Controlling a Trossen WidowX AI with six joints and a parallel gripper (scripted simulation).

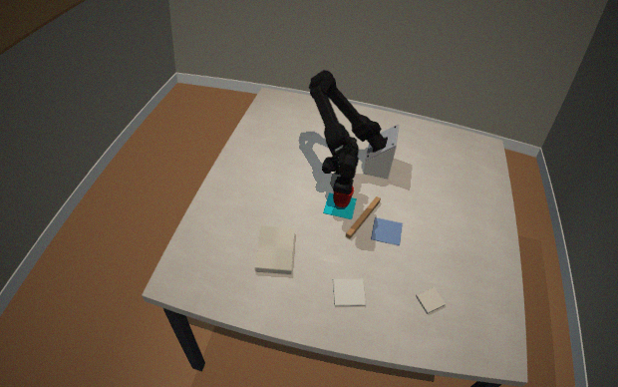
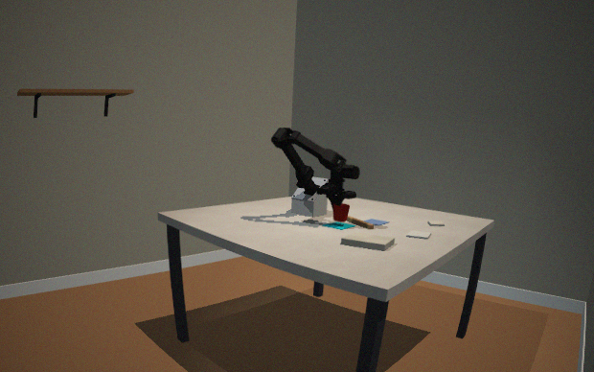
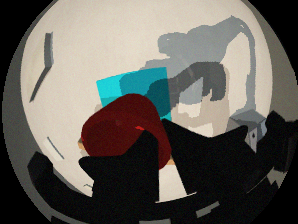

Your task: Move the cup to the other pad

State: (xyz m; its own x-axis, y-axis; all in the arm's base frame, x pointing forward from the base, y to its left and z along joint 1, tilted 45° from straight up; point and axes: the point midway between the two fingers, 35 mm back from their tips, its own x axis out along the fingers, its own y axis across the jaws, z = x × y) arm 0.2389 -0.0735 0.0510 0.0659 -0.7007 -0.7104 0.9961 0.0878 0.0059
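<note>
Right now the cyan pad is 30 mm ahead of my gripper tip and 70 mm below it. Round my gripper tip: red cup (30 mm ahead); pale flat block (310 mm ahead, 150 mm to the right, 50 mm below); wooden bar (60 mm ahead, 100 mm to the left, 60 mm below).
</note>
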